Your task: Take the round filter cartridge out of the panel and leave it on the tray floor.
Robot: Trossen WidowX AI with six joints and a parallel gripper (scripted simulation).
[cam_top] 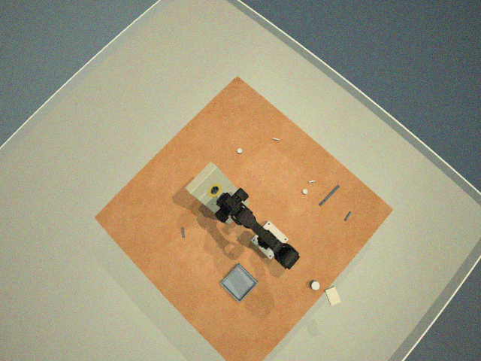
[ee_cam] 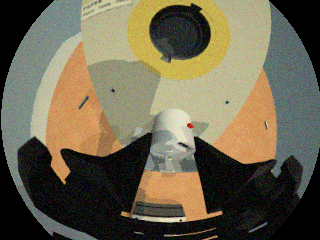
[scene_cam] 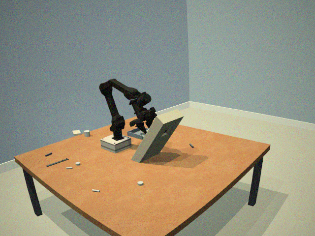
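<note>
Now: the beige service panel 40 mm ahead of my gripper tip, 10 mm to the left of it and 20 mm below it. The rest, counted from my gripper tip: pale block 780 mm behind, 150 mm to the right, 160 mm below; then blue-grey tray 400 mm behind, 230 mm to the left, 160 mm below; then white cartridge right at my gripper tip.
</note>
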